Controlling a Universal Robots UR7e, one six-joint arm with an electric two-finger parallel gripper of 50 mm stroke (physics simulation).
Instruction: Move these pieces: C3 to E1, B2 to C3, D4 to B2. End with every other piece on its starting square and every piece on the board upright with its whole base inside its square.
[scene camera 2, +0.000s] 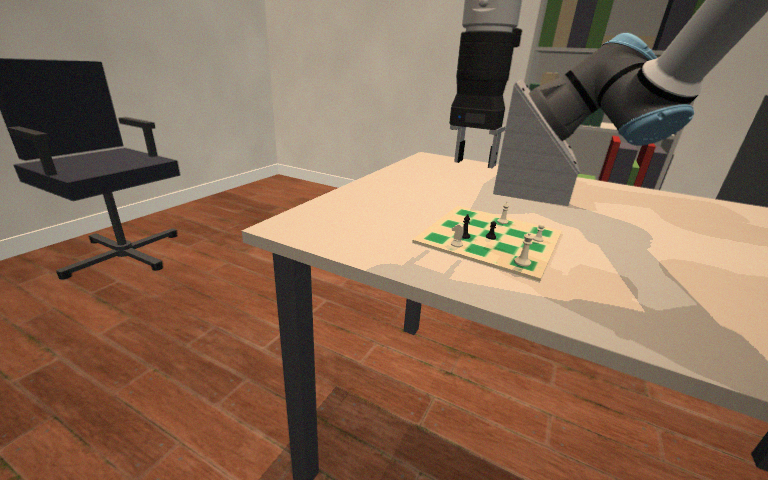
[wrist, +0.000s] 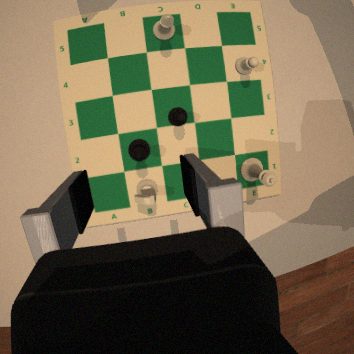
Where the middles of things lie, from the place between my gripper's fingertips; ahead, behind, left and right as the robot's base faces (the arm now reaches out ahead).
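There is the chessboard (scene camera 2: 500, 253), and my hand is 140 mm above it, 30 mm past it and 50 mm to the right of it.
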